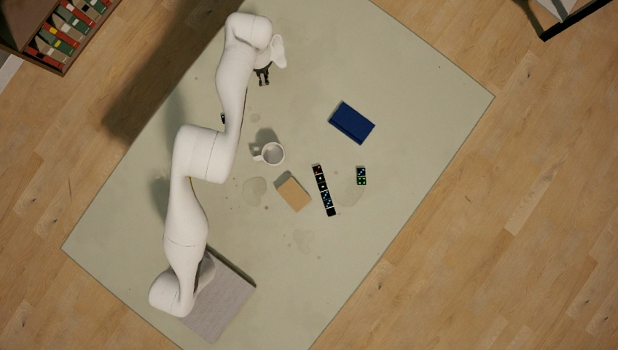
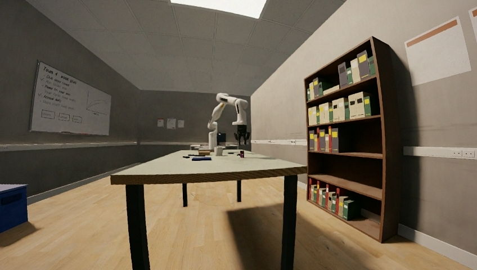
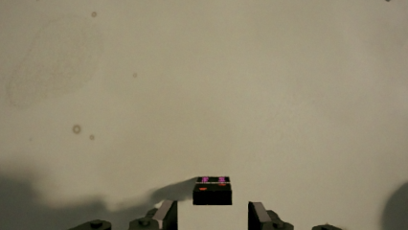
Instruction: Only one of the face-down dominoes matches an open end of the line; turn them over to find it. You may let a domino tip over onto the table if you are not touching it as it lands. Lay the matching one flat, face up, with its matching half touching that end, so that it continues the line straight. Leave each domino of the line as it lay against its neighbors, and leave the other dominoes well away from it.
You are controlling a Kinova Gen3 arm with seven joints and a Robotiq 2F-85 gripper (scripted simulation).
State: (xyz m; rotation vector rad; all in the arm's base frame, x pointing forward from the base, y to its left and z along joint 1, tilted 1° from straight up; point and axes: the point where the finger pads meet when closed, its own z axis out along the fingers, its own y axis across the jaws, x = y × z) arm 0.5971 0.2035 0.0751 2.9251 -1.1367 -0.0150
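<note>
My gripper is now 8 cm above the domino. Round my hand: white mug: 18 cm behind, 17 cm to the right, 8 cm below; then tan block: 29 cm to the right, 24 cm behind, 10 cm below.
</note>
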